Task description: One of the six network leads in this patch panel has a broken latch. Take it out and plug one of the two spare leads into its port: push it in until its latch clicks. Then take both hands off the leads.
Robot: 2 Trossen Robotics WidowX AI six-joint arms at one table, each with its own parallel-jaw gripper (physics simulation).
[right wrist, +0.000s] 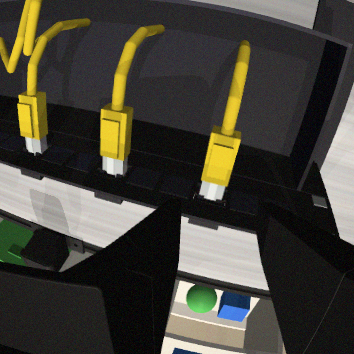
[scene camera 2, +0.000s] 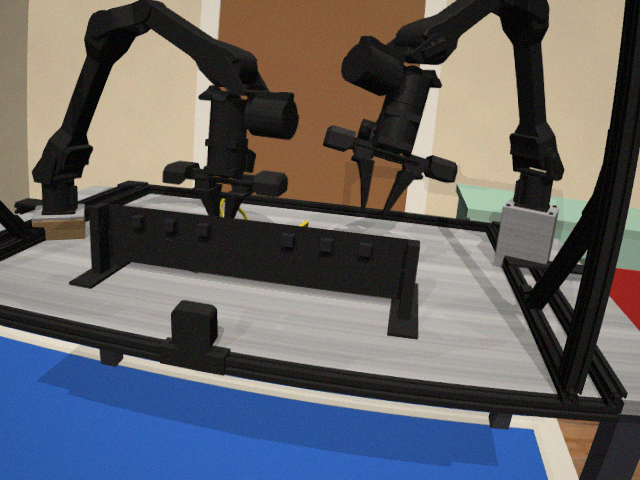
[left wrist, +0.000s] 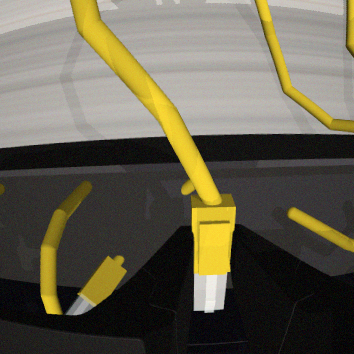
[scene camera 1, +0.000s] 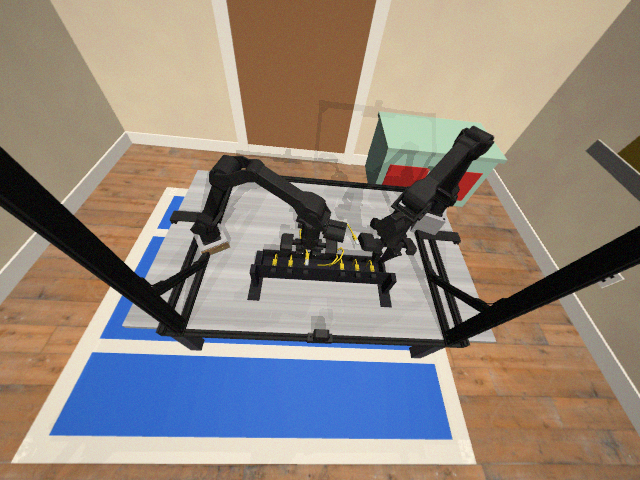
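Observation:
The black patch panel stands mid-table with yellow leads plugged into its top. My left gripper is shut on a spare lead's yellow plug, held upright with its clear tip down at the panel's third port from the left. Its cable rises behind. A loose yellow plug lies tilted to the left of it. My right gripper is open and empty above the panel's right end, near three plugged leads.
A black frame rail rings the table, with a small black block at its front. A mint-green cabinet stands at the back right. Slack yellow cable loops behind the panel's middle.

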